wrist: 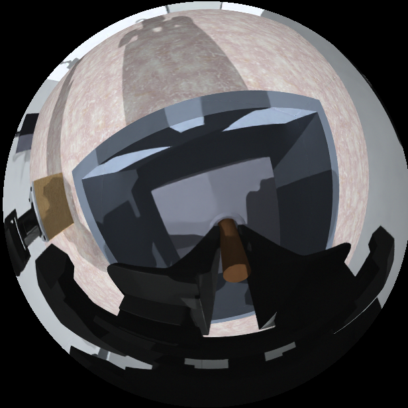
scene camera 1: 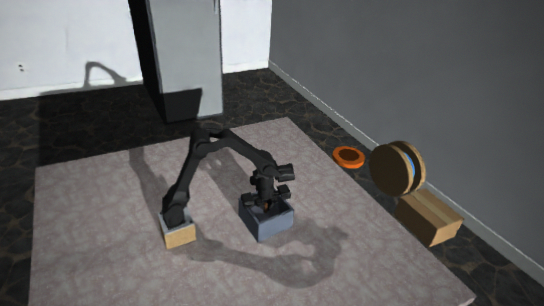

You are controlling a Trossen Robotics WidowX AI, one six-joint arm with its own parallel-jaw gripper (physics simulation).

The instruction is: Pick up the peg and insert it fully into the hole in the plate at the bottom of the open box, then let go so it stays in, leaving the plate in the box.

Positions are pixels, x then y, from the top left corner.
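Scene:
In the wrist view, the gripper (227, 230), plus a blue-grey box (113, 183). In scene camera 1, the gripper (265, 210), plus the box (262, 230).

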